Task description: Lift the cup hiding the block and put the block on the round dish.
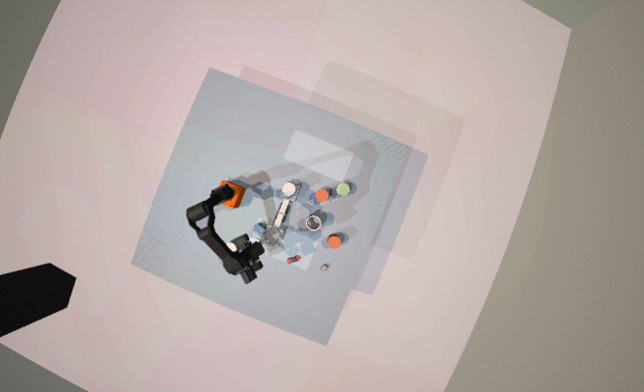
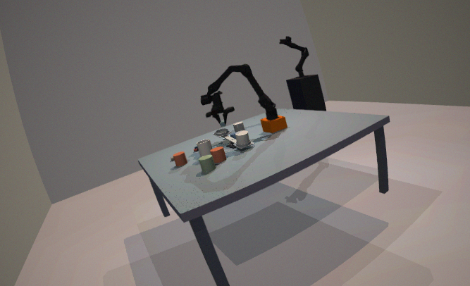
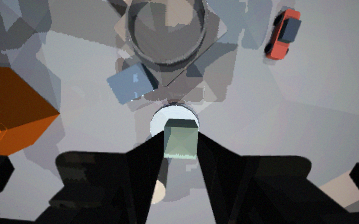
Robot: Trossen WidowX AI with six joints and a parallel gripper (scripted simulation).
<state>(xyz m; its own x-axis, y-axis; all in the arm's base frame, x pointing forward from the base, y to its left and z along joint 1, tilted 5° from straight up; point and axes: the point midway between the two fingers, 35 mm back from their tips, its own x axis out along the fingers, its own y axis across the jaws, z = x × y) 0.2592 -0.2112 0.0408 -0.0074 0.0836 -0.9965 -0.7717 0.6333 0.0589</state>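
My gripper tip is 10 cm above the round pale dish, 3 cm to the left of it and 3 cm past it. Also, from my gripper tip: green block: right at my gripper tip; cup: 13 cm behind, 9 cm to the right, 7 cm below; blue block: 9 cm to the left, 8 cm below, 3 cm behind.
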